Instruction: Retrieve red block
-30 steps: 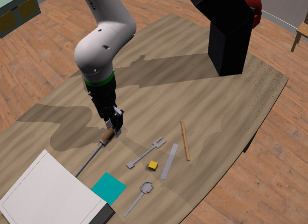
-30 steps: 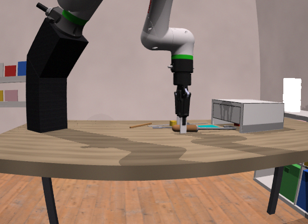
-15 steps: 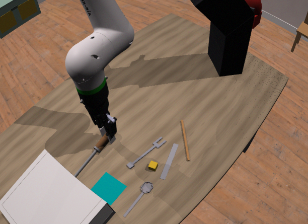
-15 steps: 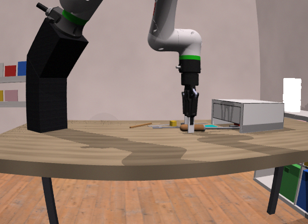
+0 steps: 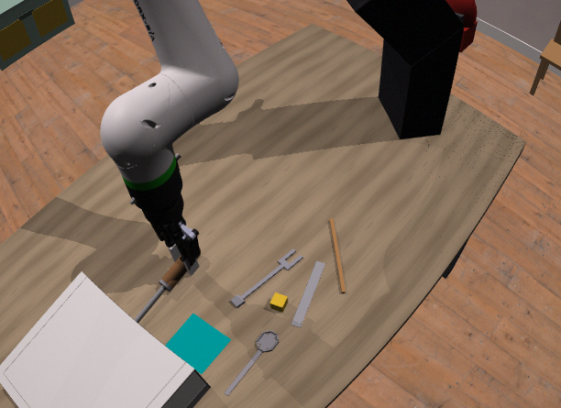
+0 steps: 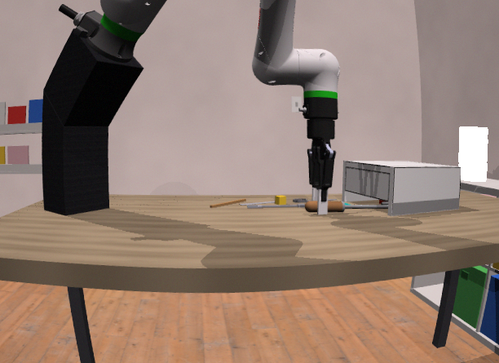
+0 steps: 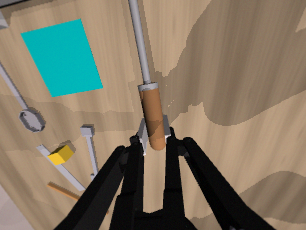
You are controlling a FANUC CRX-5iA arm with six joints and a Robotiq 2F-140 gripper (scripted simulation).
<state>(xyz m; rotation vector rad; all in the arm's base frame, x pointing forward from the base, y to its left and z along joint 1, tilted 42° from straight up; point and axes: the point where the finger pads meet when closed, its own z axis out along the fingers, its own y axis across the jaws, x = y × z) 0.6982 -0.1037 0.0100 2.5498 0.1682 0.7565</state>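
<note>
The teal square is 13 cm ahead of my hand, 12 cm to the left of it and 4 cm below it. The rest, counted from my hand: grey fork tool: 7 cm behind, 15 cm to the left, 3 cm below; then grey spoon-like tool: 7 cm ahead, 23 cm to the left, 3 cm below; then yellow cube: 3 cm behind, 20 cm to the left, 3 cm below.
</note>
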